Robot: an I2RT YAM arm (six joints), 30 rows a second.
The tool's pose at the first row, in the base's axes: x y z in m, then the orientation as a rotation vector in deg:
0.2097 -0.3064 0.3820 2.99 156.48 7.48
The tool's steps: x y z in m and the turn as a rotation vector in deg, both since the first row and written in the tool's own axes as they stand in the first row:
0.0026 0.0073 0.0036 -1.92 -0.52 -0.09
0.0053 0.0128 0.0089 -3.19 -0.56 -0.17
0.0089 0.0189 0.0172 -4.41 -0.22 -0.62
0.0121 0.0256 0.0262 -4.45 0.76 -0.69
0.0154 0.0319 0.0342 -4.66 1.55 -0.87
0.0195 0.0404 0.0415 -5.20 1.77 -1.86
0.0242 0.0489 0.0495 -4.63 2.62 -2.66
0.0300 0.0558 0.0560 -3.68 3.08 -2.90
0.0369 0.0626 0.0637 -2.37 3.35 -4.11
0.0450 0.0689 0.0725 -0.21 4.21 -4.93
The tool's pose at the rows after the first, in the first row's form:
0.2089 -0.2987 0.3784 2.35 155.79 10.04
0.2086 -0.2926 0.3730 1.89 155.61 11.74
0.2087 -0.2857 0.3646 0.91 155.80 13.30
0.2094 -0.2781 0.3558 0.74 156.77 13.41
0.2097 -0.2709 0.3478 0.39 157.53 13.72
0.2090 -0.2616 0.3404 -1.14 157.65 14.19
0.2080 -0.2523 0.3321 -2.15 158.55 13.26
0.2054 -0.2445 0.3245 -2.24 159.11 11.92
0.2022 -0.2367 0.3155 -3.56 159.47 9.77
0.1984 -0.2293 0.3049 -4.15 160.49 6.60

